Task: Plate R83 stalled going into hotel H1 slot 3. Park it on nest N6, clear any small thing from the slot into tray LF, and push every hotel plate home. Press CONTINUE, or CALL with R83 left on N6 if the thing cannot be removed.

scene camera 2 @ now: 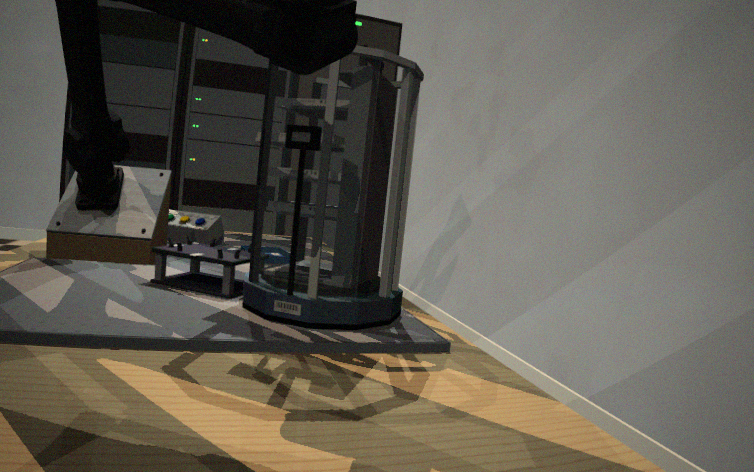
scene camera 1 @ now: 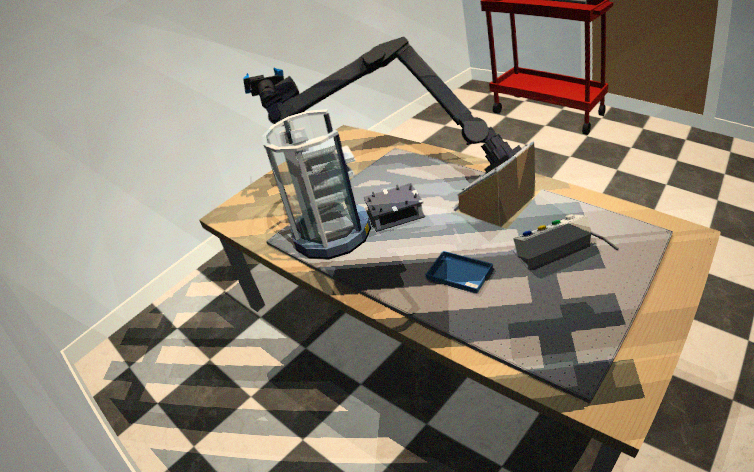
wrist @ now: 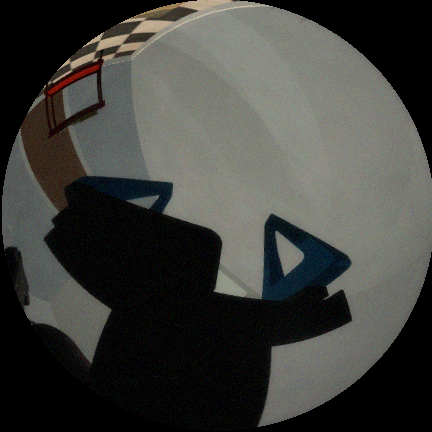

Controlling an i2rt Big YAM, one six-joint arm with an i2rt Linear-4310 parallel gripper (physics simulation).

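Frame: origin at the arm's base, x ahead, y left, z up, level; millimetres.
Seen in the pictures: gripper, between the fingertips: [scene camera 1: 260, 71] [wrist: 220, 203]; arm's base, origin of its link: [scene camera 2: 101, 190] [scene camera 1: 504, 161].
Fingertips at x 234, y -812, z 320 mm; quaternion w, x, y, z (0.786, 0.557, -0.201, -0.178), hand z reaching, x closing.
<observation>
Offsets run from my fingertips to a thing's top centre. Level surfaces: height alone.
My gripper [scene camera 1: 262, 72] [wrist: 220, 203] is open and empty, its blue fingertips wide apart, high above and behind the hotel. The round glass-walled hotel [scene camera 1: 329, 244] [scene camera 2: 322, 310] stands upright on a blue base, with several pale shelves or plates stacked inside; which one is R83 I cannot tell, nor whether a small thing lies in slot 3. A low dark nest stand [scene camera 1: 393, 199] [scene camera 2: 203, 253] with short pegs is beside the hotel and bears no plate. The blue tray @(151 mm ahead, 874 mm left, 438 mm down) [scene camera 1: 459, 271] lies on the mat. The button box @(69 mm back, 1057 mm left, 372 mm down) [scene camera 1: 553, 243] [scene camera 2: 195, 227] has blue, yellow and green buttons.
The arm's wedge-shaped base [scene camera 1: 498, 192] [scene camera 2: 102, 247] stands on the table @(469 mm down) [scene camera 1: 687, 267] beside the grey mat @(456 mm down) [scene camera 1: 639, 250]. A cable runs from the button box. A red cart [scene camera 1: 548, 89] [wrist: 75, 77] stands on the floor beyond. Server racks [scene camera 2: 178, 116] are behind the hotel in scene camera 2.
</observation>
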